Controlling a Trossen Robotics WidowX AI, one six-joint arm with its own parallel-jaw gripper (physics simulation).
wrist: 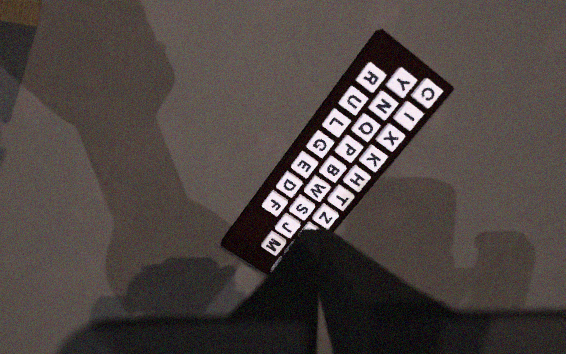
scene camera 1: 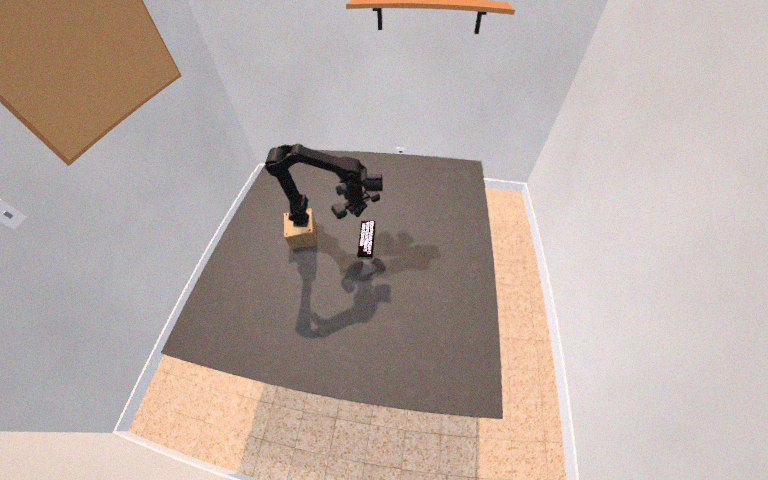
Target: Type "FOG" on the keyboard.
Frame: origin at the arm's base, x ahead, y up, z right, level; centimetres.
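Seen in the pictures: gripper, fingertip midpoint: (wrist: 314, 241) (scene camera 1: 357, 216); arm's base at its link origin: (scene camera 1: 301, 220).
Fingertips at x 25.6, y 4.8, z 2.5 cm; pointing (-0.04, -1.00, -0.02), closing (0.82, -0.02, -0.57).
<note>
Pixels of each thing's top centre, then the offset from my fingertips to it. "spot": a spot on its surface instead. Level surfaces: height alone.
- keyboard at a spot on its surface: (wrist: 246, 234) (scene camera 1: 360, 251) spot: dx +0.3, dy -13.9, dz +7.9 cm
- F key at its top centre: (wrist: 274, 204) dx +0.6, dy -13.3, dz +4.4 cm
- G key at its top centre: (wrist: 320, 144) dx +0.9, dy -13.3, dz -1.0 cm
- dark grey mat at its surface level: dy -15.1 cm
The keyboard (scene camera 1: 359, 253) (wrist: 246, 234) is a dark slab with white letter keys, lying slanted on the grey surface. In the wrist view, the F key (wrist: 274, 204) is near its lower left end and the G key (wrist: 320, 144) is farther up the same row. A key (wrist: 365, 128) in the middle row reads as O or Q; I cannot tell which. My gripper (scene camera 1: 357, 214) (wrist: 314, 241) is shut and empty, raised above the keyboard. In the wrist view its fingertips cover some keys beside Z and M, whose letters are hidden.
The arm stands on a wooden block (scene camera 1: 300, 234) (wrist: 19, 11) left of the keyboard. The dark grey mat (scene camera 1: 430, 339) lies under both, with tiled floor (scene camera 1: 362, 435) beyond its edge. Arm shadows fall around the keyboard. An orange shelf (scene camera 1: 430, 6) is on the back wall.
</note>
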